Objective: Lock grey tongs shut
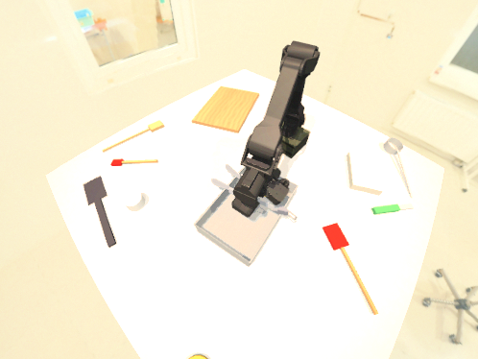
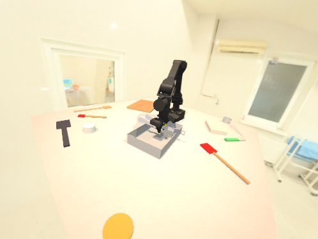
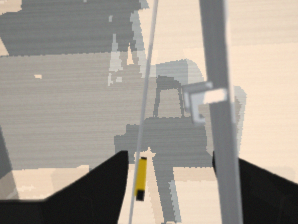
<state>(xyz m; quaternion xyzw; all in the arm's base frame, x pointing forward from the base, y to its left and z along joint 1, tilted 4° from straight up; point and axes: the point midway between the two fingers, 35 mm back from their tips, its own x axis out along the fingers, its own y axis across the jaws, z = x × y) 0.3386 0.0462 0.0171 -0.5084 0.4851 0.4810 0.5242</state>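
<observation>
The yellow piece is 4 cm above my gripper tip, 2 cm to the left of it and 1 cm behind it. Also, from my gripper tip: red spatula: 33 cm to the left, 2 cm below, 1 cm behind; white block: 38 cm behind, 29 cm to the left, 2 cm below; roasting tin: 3 cm ahead.
</observation>
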